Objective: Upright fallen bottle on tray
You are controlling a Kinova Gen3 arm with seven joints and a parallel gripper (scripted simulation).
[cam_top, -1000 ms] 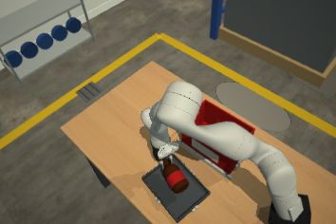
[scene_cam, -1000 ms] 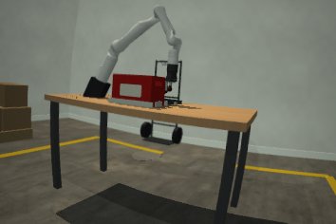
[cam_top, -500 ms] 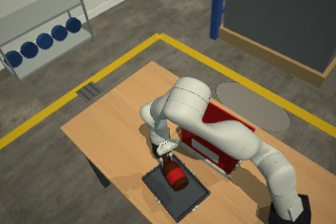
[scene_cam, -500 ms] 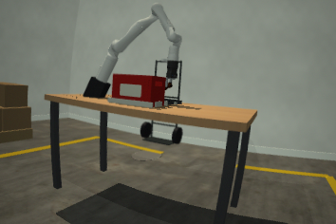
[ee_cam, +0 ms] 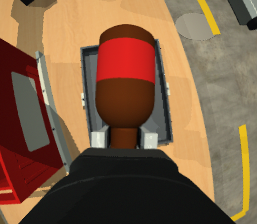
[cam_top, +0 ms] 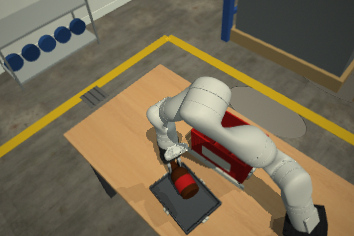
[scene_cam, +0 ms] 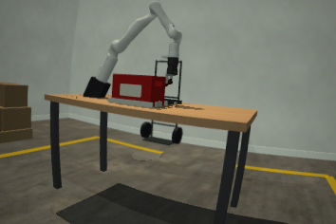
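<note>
Right now my hand is 50 mm past the bottle, 10 mm to the right of it and 10 mm above it. The rest, counted from my hand: tray: 140 mm below, 70 mm behind, 10 mm to the left; red crate: 270 mm to the right, 70 mm below, 30 mm behind.
</note>
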